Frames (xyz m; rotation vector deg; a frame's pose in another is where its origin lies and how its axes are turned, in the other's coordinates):
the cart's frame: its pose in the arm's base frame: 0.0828 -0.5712 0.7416 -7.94 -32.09 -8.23
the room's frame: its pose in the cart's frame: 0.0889 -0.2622 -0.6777 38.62 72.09 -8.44
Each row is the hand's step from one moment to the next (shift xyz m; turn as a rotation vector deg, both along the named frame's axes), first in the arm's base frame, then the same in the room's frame.
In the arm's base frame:
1: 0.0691 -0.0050 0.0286 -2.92 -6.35 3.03
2: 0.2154 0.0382 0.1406 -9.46 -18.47 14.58
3: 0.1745 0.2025 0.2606 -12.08 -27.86 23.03
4: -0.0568 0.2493 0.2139 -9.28 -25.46 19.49
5: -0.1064 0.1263 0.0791 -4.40 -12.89 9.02
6: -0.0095 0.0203 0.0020 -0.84 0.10 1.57
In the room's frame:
1: 0.0367 0.0324 0.0567 -4.56 -4.55 4.07
2: 0.0864 0.1699 0.1769 -17.54 -10.66 14.89
3: -0.0089 0.3489 0.1325 -25.37 -14.86 24.25
4: -0.1598 0.2891 -0.0450 -20.84 -13.79 22.12
5: -0.1243 0.1070 -0.0815 -9.80 -7.31 10.84
6: -0.0074 0.0143 -0.0157 -1.62 0.59 0.47

